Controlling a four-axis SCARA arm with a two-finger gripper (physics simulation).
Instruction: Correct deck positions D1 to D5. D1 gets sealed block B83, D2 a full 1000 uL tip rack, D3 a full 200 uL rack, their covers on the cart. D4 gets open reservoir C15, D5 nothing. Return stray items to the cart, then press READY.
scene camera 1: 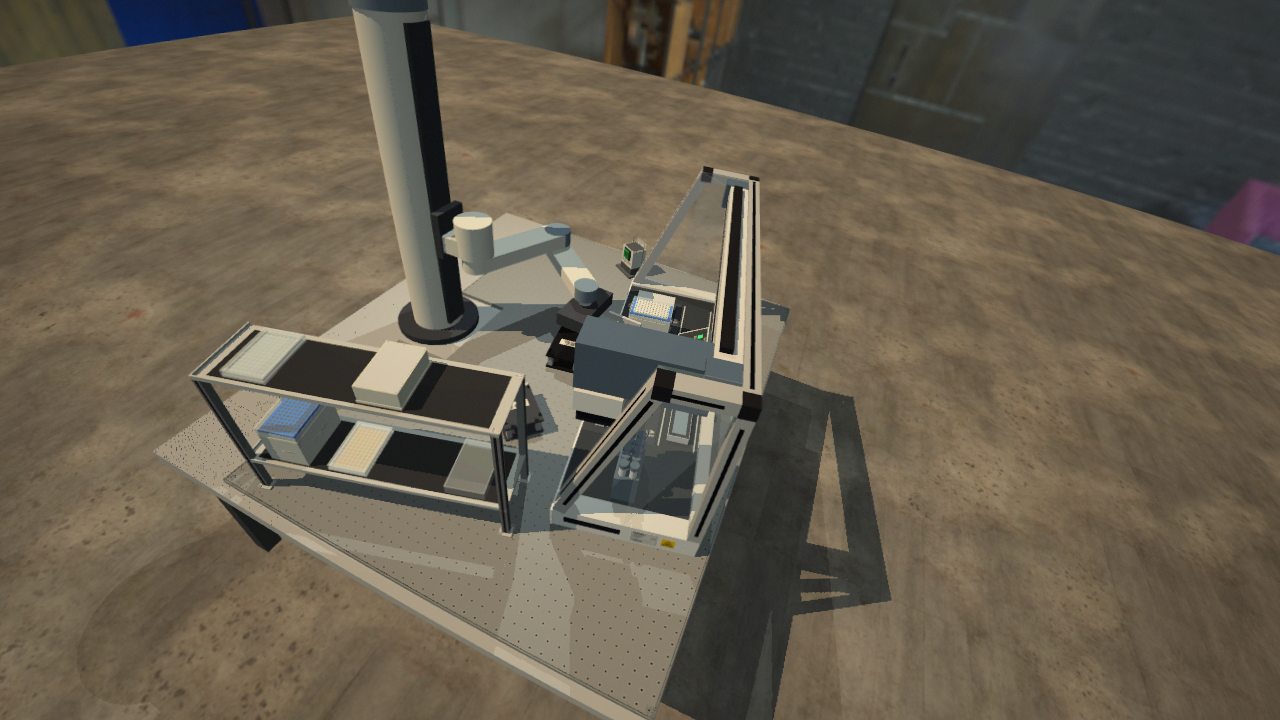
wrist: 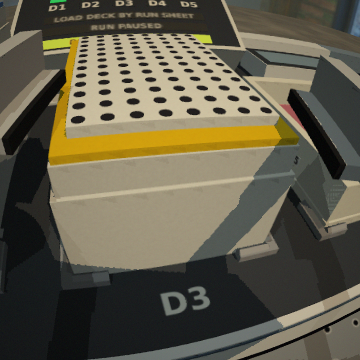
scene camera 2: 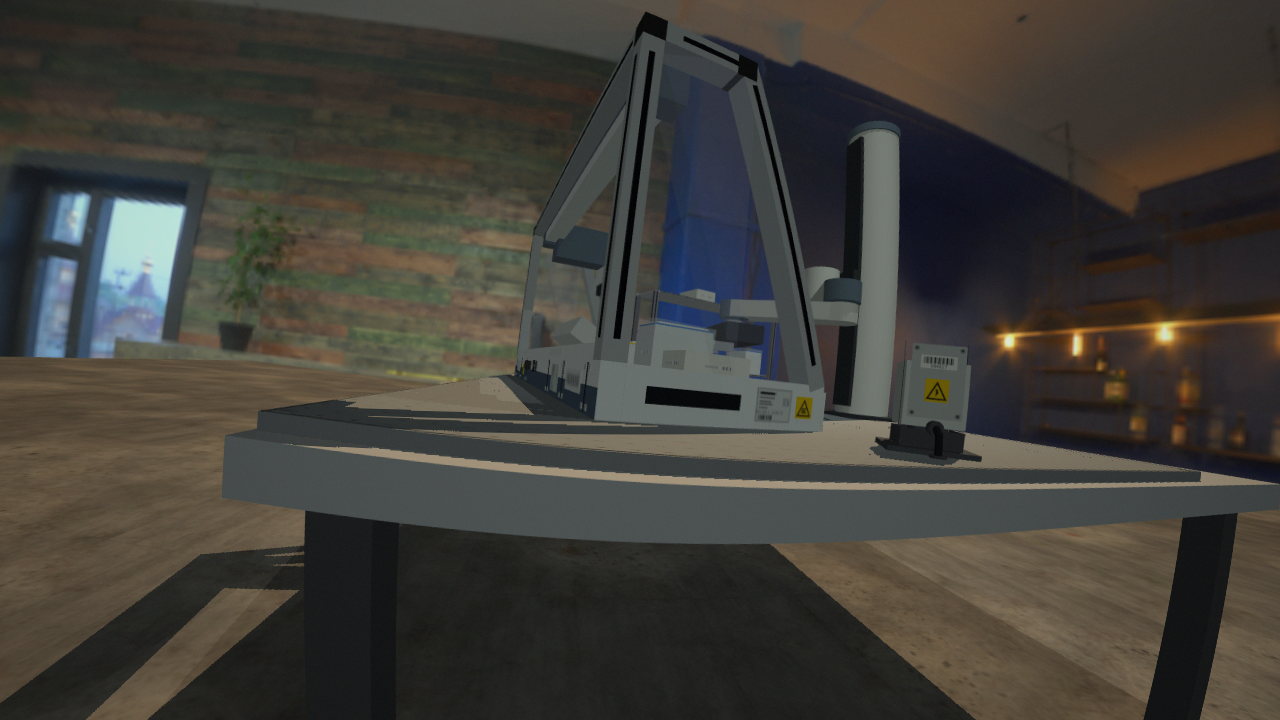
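A tip rack [wrist: 172, 215] with a yellow rim and a white top full of dark round openings stands upright on position D3 in the wrist view. My gripper [wrist: 180, 57] is open, with one pad on each side above the rack and apart from it. Right of the rack, part of a reservoir [wrist: 350, 200] with red inside shows; its label is mostly hidden. In scene camera 1, a blue-edged rack [scene camera 1: 651, 308] stands on the far deck. The cart [scene camera 1: 503, 483] holds a blue rack [scene camera 1: 293, 417], a white box [scene camera 1: 391, 376] and pale flat items. My fingertips are hidden in both scene views.
The status panel [wrist: 122, 16] behind the rack reads RUN PAUSED. A grey gantry head [scene camera 1: 631, 344] spans the deck close to the arm's wrist. Sloping frame posts [scene camera 2: 787, 223] edge the deck. A small device [scene camera 1: 631, 256] [scene camera 2: 934, 385] stands beyond the deck's end.
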